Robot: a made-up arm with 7 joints. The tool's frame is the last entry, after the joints.
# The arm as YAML. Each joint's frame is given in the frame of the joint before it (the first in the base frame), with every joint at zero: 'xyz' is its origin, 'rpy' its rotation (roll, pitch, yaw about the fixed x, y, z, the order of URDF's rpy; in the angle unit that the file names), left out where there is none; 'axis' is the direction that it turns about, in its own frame. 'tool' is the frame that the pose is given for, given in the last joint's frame.
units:
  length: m
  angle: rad
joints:
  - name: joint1
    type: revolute
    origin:
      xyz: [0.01, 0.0, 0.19]
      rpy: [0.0, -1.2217, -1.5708]
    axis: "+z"
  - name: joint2
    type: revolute
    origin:
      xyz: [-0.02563, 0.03, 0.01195]
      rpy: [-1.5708, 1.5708, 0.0]
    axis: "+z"
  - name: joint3
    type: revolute
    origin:
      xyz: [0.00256, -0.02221, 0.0]
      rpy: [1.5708, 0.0, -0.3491]
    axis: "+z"
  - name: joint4
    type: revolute
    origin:
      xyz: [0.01, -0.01, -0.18]
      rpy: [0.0, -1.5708, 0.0]
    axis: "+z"
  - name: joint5
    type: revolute
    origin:
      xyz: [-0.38, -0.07, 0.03]
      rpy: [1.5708, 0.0, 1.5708]
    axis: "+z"
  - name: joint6
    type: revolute
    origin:
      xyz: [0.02, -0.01, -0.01]
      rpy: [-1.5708, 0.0, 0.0]
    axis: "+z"
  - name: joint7
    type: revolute
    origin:
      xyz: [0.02, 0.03, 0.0]
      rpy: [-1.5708, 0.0, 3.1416]
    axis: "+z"
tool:
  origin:
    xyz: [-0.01, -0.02, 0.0]
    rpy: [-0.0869, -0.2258, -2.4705]
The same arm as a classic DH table. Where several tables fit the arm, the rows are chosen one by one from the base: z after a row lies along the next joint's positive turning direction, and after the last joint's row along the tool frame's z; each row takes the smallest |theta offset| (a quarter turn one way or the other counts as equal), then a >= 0, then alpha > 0; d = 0 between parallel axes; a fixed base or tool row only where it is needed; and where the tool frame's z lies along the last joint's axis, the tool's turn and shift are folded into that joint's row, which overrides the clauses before.
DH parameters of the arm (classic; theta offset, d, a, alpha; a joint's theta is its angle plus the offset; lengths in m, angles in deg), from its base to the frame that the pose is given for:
base (fixed): 0.00 0.1900 0.0100 -70.00
joint1: 90.00 0.0120 0.0256 90.00
joint2: 70.00 0.0300 -0.0100 -90.00
joint3: 90.00 -0.1600 0.0100 90.00
joint4: 0.00 0.0200 0.0700 -90.00
joint5: 0.00 -0.3900 -0.0200 90.00
joint6: 0.00 -0.0100 -0.0200 -90.00
joint7: -72.81 0.0327 0.0162 -13.85
tool (fixed): -69.30 -0.0646 0.0000 0.00

